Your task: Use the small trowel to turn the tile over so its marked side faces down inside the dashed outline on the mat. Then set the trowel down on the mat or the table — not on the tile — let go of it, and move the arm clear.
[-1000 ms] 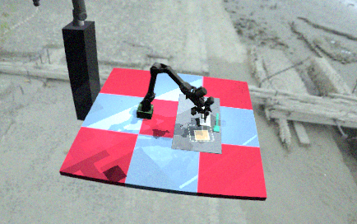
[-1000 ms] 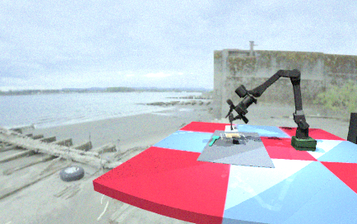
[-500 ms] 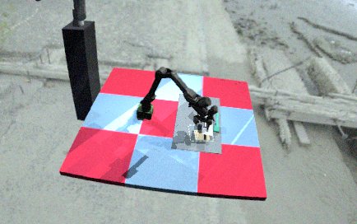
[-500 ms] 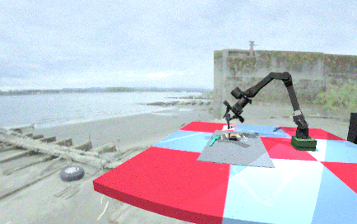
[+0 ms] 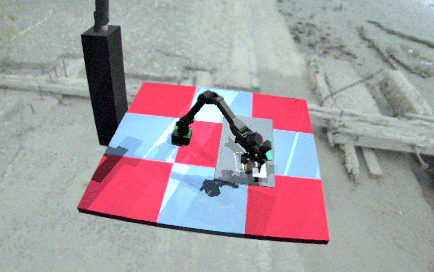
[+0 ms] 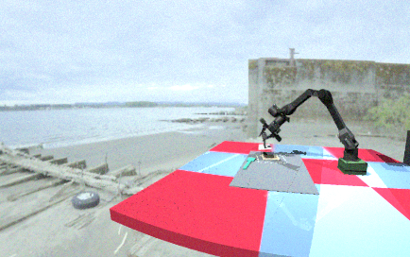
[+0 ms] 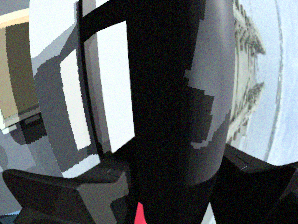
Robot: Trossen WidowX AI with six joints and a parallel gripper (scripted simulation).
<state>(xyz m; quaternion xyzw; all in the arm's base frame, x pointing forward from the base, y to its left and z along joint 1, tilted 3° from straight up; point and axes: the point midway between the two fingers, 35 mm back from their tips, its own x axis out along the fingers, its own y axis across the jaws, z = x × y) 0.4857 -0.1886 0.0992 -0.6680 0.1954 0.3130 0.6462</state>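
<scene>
Right now the small teal trowel is 200 mm to the left of my gripper tip, 100 mm below it and 20 mm ahead of it. The rest, counted from my gripper tip: grey mat (220 mm to the left, 120 mm below, 120 mm behind); then white tile (100 mm below, 80 mm behind, 60 mm to the left).
</scene>
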